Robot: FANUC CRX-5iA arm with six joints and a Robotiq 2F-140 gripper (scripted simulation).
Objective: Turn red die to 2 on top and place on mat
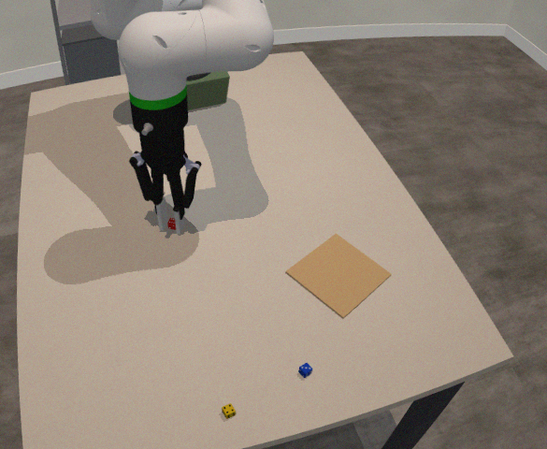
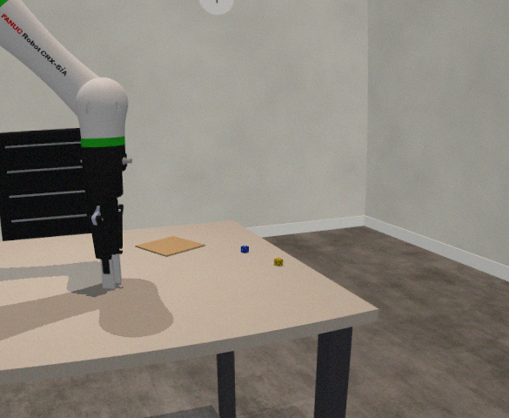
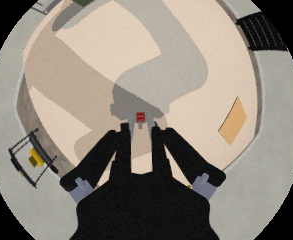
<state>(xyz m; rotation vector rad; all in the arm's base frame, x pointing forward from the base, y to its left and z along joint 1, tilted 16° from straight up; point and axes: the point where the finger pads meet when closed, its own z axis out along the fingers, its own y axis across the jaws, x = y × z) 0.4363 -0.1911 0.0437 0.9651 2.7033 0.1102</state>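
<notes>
Right now my hand is 3 cm above the red die. Round my hand: tan mat (24 cm to the left, 23 cm ahead, 3 cm below); then blue die (38 cm ahead, 8 cm to the left, 3 cm below); then yellow die (40 cm ahead, 6 cm to the right, 3 cm below).
</notes>
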